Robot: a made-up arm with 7 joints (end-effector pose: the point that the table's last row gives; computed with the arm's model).
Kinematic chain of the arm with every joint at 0, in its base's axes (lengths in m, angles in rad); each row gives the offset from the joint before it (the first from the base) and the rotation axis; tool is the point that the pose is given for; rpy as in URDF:
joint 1: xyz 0 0 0.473 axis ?
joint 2: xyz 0 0 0 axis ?
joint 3: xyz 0 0 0.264 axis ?
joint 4: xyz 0.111 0 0 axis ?
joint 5: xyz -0.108 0 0.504 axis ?
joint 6: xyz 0 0 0 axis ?
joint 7: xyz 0.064 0 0 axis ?
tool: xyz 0 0 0 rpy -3.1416 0 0
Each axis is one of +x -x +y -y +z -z.
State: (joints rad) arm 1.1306 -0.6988 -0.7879 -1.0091 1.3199 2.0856 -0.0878
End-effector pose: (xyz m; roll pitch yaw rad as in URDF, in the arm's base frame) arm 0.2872 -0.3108 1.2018 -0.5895 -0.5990 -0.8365
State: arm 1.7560 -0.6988 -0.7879 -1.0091 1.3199 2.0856 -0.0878
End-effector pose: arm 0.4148 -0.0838 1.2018 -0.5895 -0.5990 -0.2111
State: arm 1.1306 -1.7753 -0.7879 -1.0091 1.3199 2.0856 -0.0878
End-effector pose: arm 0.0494 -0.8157 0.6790 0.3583 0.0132 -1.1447
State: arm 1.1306 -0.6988 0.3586 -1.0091 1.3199 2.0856 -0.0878
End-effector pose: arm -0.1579 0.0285 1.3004 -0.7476 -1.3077 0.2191
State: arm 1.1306 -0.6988 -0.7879 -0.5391 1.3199 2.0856 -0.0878
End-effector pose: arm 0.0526 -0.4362 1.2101 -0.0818 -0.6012 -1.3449
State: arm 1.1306 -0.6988 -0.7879 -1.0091 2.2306 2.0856 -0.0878
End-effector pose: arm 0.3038 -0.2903 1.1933 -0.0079 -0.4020 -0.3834
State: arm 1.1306 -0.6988 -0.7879 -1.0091 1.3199 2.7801 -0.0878
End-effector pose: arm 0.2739 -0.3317 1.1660 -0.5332 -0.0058 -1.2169
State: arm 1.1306 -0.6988 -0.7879 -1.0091 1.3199 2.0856 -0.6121
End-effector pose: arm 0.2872 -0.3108 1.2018 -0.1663 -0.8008 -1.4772
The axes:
joint 1: +z
joint 2: +y
joint 3: +z
joint 4: -y
joint 5: +z
joint 6: -y
joint 7: -z

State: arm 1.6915 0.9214 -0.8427 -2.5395 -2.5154 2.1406 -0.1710
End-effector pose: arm 0.3413 0.1297 0.1087 -1.8639 0.7978 -1.5810
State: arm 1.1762 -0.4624 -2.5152 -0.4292 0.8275 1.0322 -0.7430
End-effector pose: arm -0.0459 -0.5662 1.1064 -2.7758 -0.8976 -0.3083
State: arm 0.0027 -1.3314 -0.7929 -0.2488 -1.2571 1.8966 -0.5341
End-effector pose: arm -0.7888 -0.0876 0.7804 -2.2361 -1.0253 -2.8965
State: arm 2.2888 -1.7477 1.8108 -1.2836 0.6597 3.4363 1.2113
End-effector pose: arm -0.0493 -0.7429 0.2873 -2.0217 -1.3020 -3.0553
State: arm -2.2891 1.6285 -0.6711 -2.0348 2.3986 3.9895 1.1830
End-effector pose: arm -0.3446 0.1625 0.0509 -1.4776 -0.1995 -0.0756
